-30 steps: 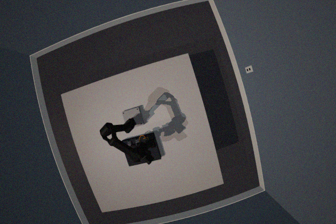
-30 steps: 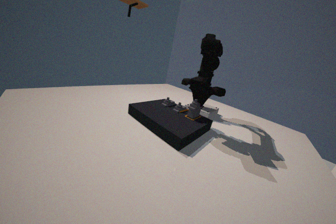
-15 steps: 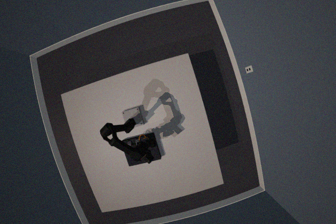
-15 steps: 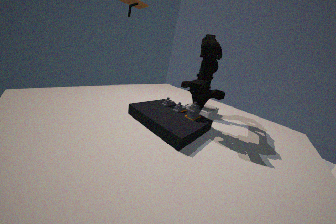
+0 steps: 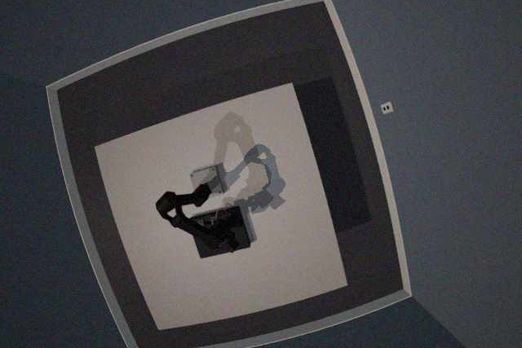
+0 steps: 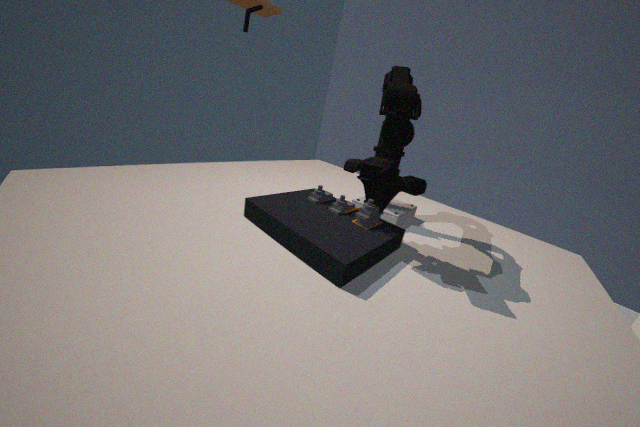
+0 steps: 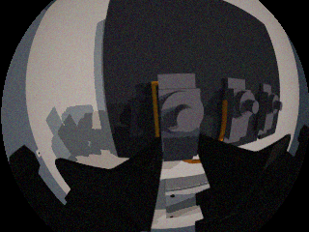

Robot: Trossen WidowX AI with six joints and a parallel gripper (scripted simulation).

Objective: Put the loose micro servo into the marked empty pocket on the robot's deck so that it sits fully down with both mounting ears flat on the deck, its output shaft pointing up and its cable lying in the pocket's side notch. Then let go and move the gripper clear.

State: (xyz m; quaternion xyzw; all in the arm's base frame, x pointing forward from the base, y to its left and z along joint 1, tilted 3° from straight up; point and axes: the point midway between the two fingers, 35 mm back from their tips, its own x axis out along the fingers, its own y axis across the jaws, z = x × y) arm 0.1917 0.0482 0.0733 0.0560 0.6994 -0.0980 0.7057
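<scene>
Right now the dark deck is 10 cm ahead of my gripper tip, 10 cm to the right of it and 5 cm below it.
</scene>
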